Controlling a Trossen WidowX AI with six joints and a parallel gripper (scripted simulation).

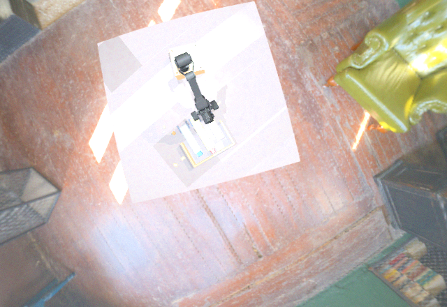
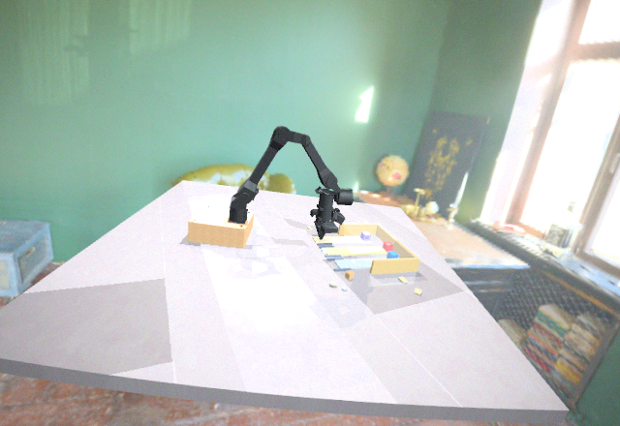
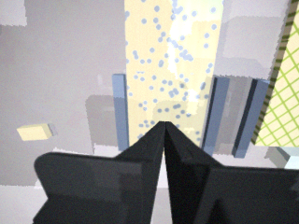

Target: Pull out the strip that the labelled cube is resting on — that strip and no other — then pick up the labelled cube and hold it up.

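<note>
My gripper tip is 200 mm short of the purple cube, 30 mm to the right of it and 10 mm below it.
</note>
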